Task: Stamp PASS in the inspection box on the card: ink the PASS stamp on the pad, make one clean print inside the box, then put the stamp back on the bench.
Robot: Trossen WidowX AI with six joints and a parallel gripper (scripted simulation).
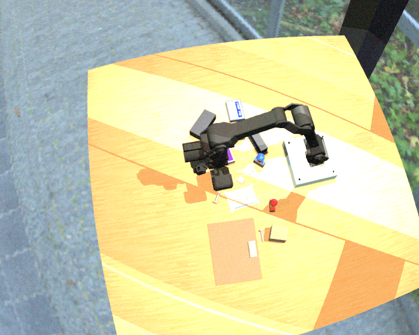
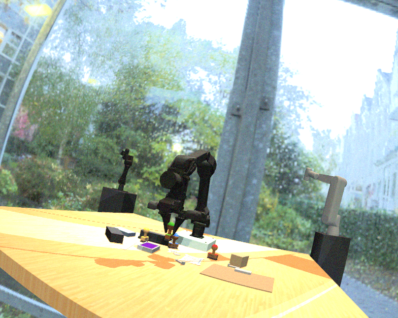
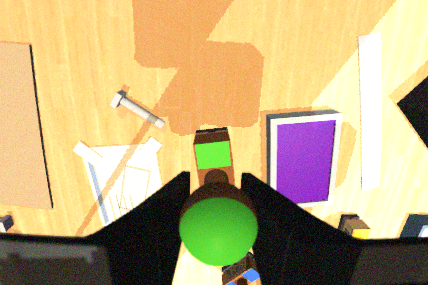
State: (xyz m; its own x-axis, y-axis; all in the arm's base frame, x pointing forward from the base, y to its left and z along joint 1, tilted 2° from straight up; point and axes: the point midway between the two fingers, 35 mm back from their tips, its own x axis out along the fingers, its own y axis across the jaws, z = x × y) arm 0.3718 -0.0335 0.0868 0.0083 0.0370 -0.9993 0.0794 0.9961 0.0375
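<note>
Now: gripper tip 40 mm past the ink pad, 80 mm to the left of it and 80 mm above it. Round my gripper tip: white card: 60 mm behind, 90 mm to the left, 90 mm below; green-knobbed stamp: right at my gripper tip; blue-knobbed stamp: 170 mm behind, 20 mm to the right, 70 mm below.
</note>
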